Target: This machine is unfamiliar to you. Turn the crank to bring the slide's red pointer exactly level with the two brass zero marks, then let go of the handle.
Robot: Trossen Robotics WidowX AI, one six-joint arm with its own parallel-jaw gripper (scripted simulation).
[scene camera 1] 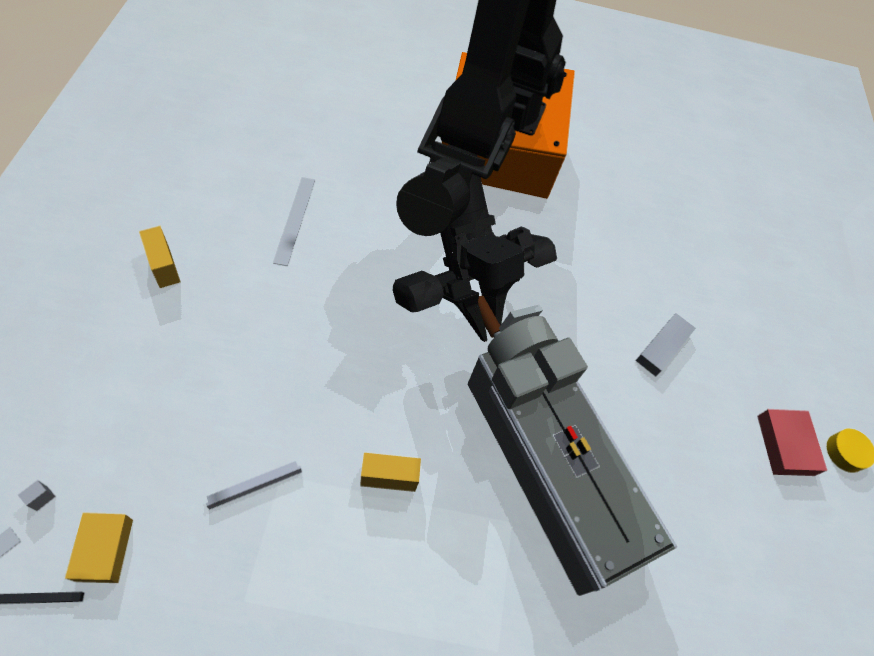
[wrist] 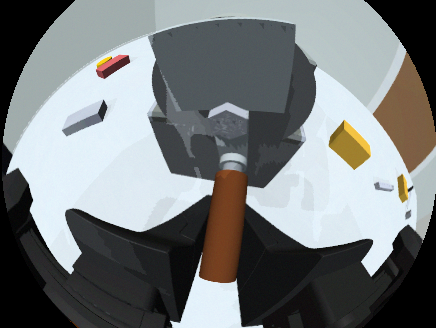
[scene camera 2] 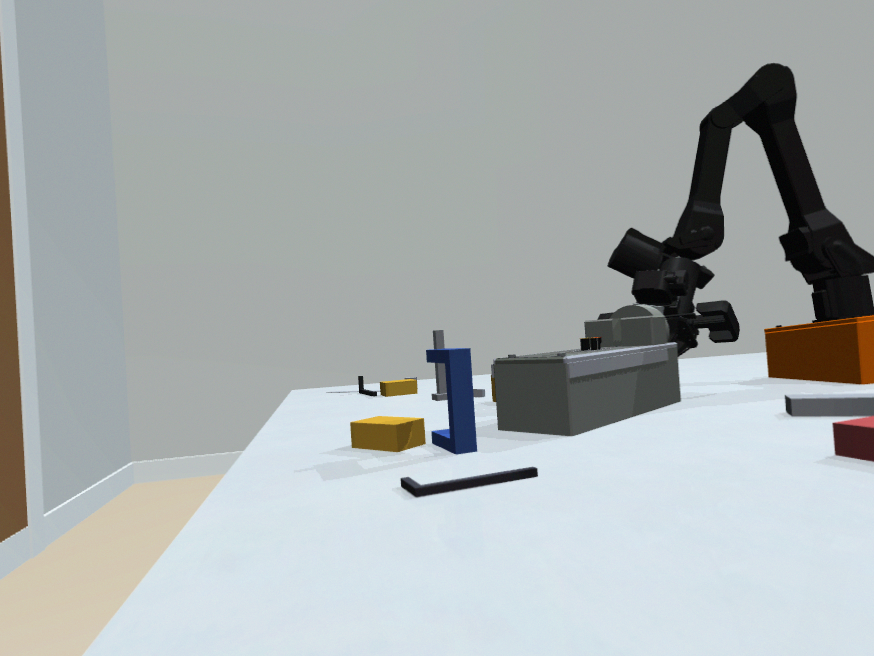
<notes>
In view: my gripper [scene camera 1: 490, 338], a brown handle [wrist: 223, 237], a blue clamp [scene camera 2: 453, 368], a grey block [scene camera 1: 675, 332] and a black l-bar [scene camera 2: 410, 485].
The grey block shows as well in the wrist view [wrist: 94, 113]. My gripper also shows in the wrist view [wrist: 222, 203] and in scene camera 2 [scene camera 2: 650, 371]. Scene camera 1 does not show the blue clamp: it is out of frame. The wrist view misses the blue clamp, which is hidden by a grey machine.
</notes>
